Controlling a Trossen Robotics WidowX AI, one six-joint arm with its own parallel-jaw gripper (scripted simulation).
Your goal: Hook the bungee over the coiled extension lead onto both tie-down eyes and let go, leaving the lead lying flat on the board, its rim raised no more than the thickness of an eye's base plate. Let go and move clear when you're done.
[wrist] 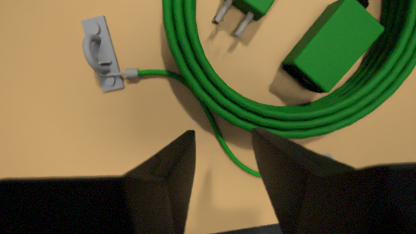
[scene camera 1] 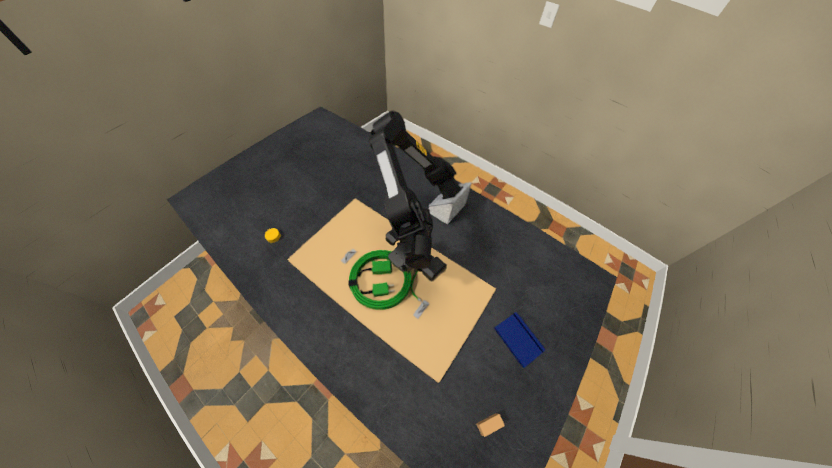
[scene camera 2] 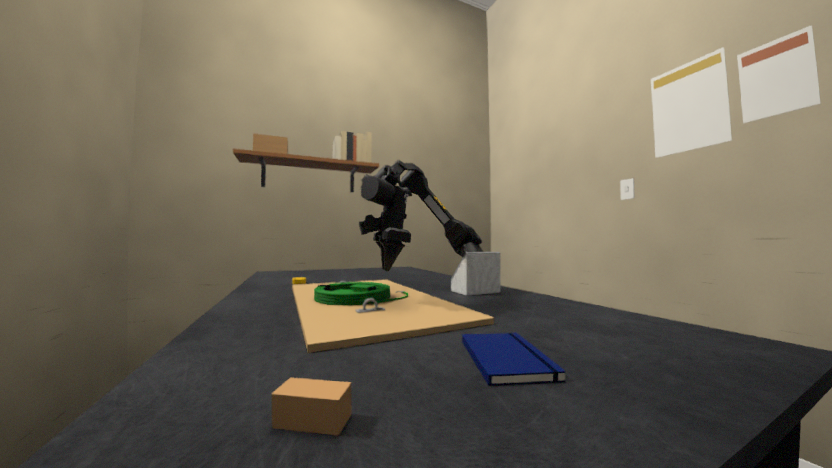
Labels:
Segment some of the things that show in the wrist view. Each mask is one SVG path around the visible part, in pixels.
My gripper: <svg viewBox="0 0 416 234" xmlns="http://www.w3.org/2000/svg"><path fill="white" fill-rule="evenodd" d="M195 130L187 130L150 158L124 173L130 176L122 176L122 174L0 178L0 234L185 234L196 170ZM253 128L252 147L257 168L282 234L416 234L416 162L384 163L356 168L312 151L264 128Z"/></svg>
An extension lead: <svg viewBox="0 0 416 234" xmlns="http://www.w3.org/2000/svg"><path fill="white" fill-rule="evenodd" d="M215 21L220 23L230 5L234 5L247 15L235 33L236 36L241 37L251 19L259 21L267 13L275 0L226 0ZM162 0L163 24L169 49L182 77L194 94L212 112L232 125L251 133L254 127L261 127L286 139L305 139L329 134L350 126L374 112L389 99L416 66L416 0L383 0L383 13L380 23L365 9L369 6L369 0L337 0L326 7L281 62L283 69L307 90L320 94L329 93L373 44L371 51L360 68L332 93L313 102L296 106L273 106L258 103L230 88L217 75L205 56L197 28L197 0Z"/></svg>

